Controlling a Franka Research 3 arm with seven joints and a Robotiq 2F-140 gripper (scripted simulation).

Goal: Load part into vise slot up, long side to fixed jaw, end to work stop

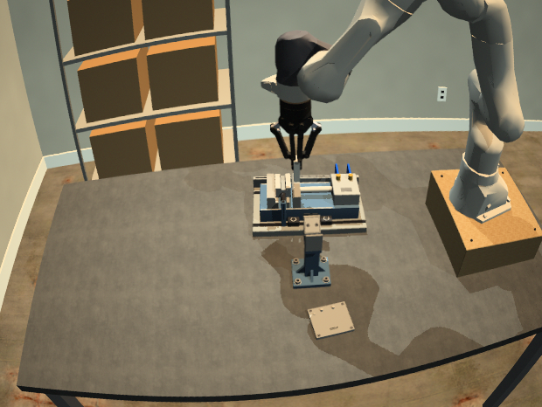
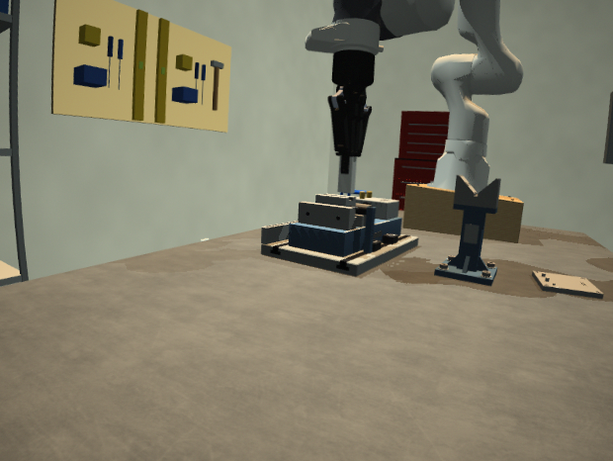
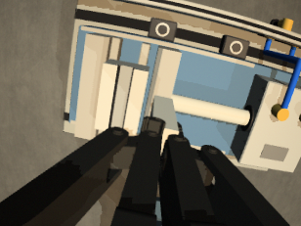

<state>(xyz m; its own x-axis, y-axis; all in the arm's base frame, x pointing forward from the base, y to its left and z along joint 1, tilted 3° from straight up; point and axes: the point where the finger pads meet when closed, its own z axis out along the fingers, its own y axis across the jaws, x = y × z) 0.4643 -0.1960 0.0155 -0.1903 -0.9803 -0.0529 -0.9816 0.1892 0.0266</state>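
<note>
Right now the part is 30 mm ahead of my hand, 10 mm to the right of it and 50 mm below it. Round my hand: moving jaw (70 mm below); work stop rod (40 mm ahead, 40 mm to the left, 60 mm below); cylinder rod (50 mm behind, 10 mm to the left, 70 mm below).
</note>
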